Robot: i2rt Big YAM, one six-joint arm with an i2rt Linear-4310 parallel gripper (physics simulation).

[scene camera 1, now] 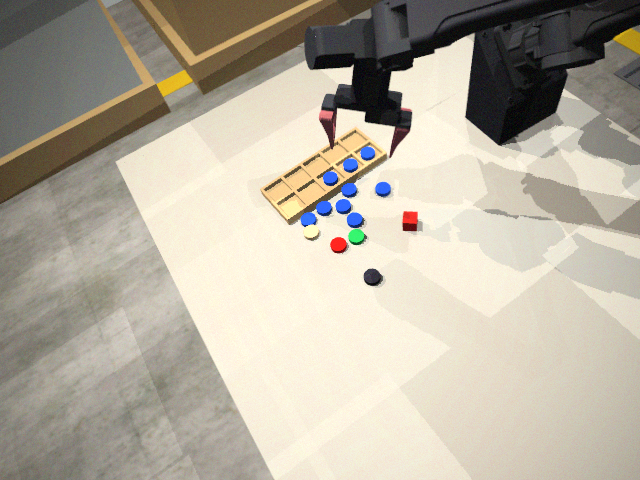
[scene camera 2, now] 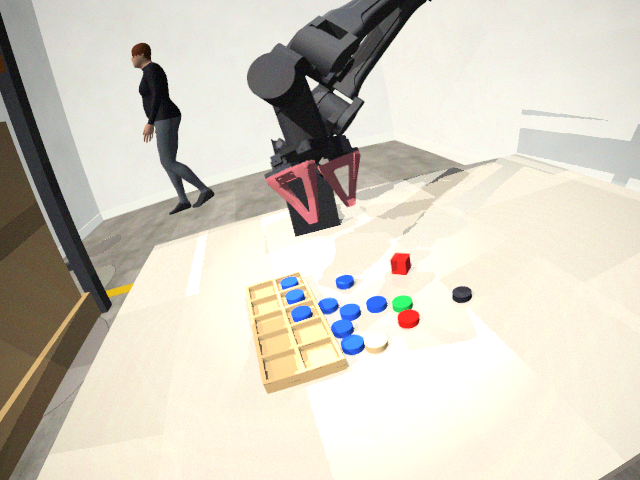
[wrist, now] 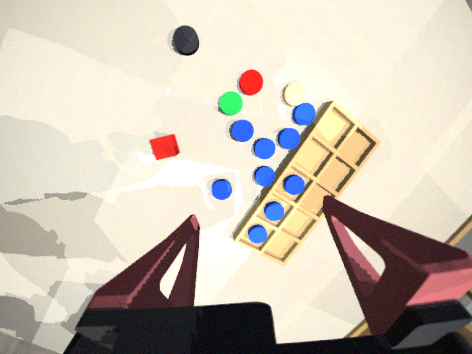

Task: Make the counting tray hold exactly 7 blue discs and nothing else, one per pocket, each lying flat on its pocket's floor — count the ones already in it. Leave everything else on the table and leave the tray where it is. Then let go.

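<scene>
The wooden counting tray (scene camera 1: 275, 207) (scene camera 2: 305, 376) (wrist: 356, 121) has two rows of pockets. Three blue discs lie in neighbouring pockets of the row beside the loose discs: an end disc (scene camera 1: 367, 152) (scene camera 2: 289, 282) (wrist: 257, 233), a second disc (scene camera 1: 350, 165) (scene camera 2: 295, 296) (wrist: 274, 211) and a third disc (scene camera 1: 330, 178) (scene camera 2: 301, 313) (wrist: 294, 184). They look flat. Several loose blue discs lie on the table by the tray's long side, including one close to its wall (scene camera 1: 348, 189) (scene camera 2: 328, 305) (wrist: 264, 176) and one farther off (scene camera 1: 382, 188) (scene camera 2: 344, 281) (wrist: 221, 189). My gripper (scene camera 1: 361, 152) (scene camera 2: 331, 213) (wrist: 258, 211) is open and empty, raised above the table.
A cream disc (scene camera 1: 311, 231) (scene camera 2: 375, 343) (wrist: 295, 94) lies against a loose blue one. A red disc (scene camera 1: 338, 244) (wrist: 251, 82), green disc (scene camera 1: 356, 236) (wrist: 231, 103), black disc (scene camera 1: 372, 276) (wrist: 186, 40) and red cube (scene camera 1: 409, 221) (wrist: 165, 146) lie farther from the tray.
</scene>
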